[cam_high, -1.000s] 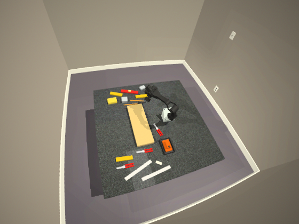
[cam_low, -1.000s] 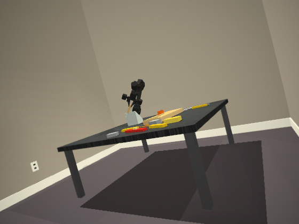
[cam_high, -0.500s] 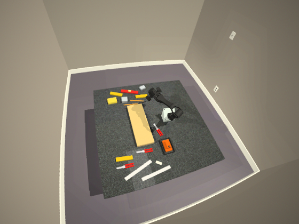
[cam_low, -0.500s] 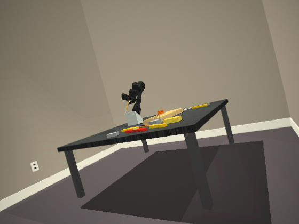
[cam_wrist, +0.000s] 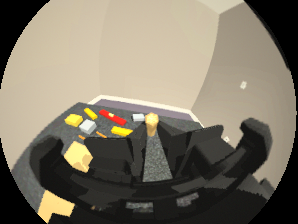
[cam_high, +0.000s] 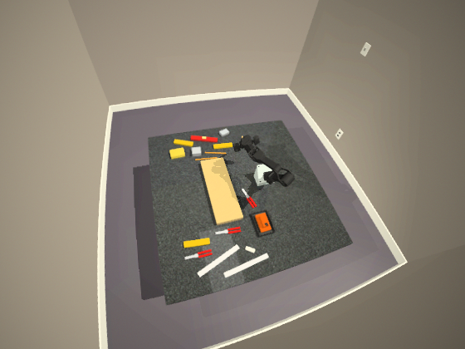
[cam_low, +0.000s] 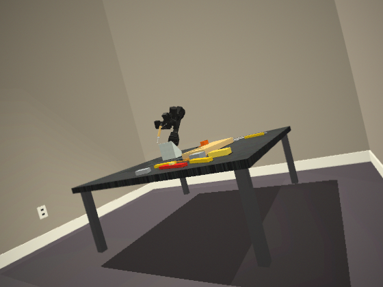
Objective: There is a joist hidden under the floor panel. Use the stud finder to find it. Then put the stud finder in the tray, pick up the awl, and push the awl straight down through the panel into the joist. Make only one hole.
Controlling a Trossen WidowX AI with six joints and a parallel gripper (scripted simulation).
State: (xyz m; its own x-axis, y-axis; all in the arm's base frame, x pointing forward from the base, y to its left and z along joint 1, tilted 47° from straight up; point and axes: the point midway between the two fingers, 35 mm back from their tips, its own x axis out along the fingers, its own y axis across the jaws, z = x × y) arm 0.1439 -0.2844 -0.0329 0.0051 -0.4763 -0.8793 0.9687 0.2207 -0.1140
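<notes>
Right now my gripper tip is 1 cm past the awl, 2 cm to the left of it and 5 cm above it. Also, from my gripper tip: dark tray: 57 cm to the left, 23 cm below; then grey block: 32 cm ahead, 13 cm to the right, 23 cm below; then red level: 23 cm ahead, 27 cm to the right, 23 cm below.
</notes>
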